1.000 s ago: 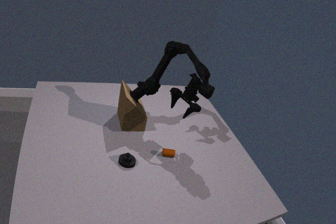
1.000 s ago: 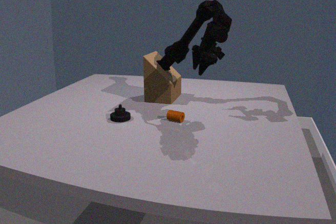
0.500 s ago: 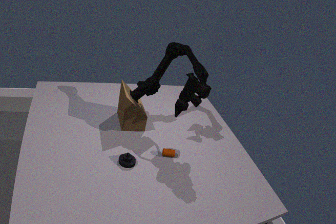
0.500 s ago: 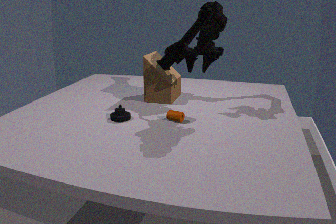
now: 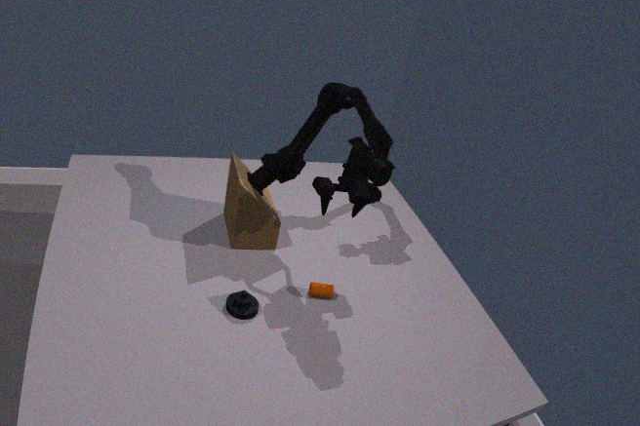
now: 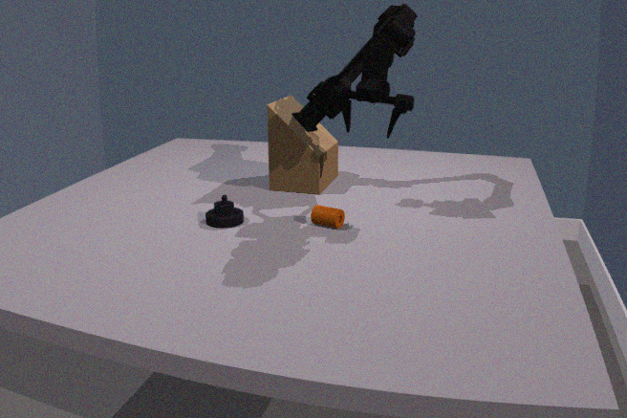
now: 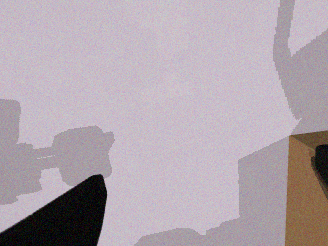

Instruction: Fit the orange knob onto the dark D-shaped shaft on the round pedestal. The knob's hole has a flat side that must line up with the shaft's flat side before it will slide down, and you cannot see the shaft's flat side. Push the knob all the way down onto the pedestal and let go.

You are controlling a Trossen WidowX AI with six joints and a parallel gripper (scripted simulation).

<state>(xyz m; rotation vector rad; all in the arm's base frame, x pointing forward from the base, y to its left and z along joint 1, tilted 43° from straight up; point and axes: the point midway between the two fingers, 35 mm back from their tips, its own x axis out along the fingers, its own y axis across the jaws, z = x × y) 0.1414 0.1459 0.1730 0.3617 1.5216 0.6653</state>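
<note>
My gripper tip is 15 cm short of the orange knob, 4 cm to the left of it and 15 cm above it. The rest, counted from my gripper tip: dark round pedestal (21 cm ahead, 26 cm to the right, 14 cm below).
</note>
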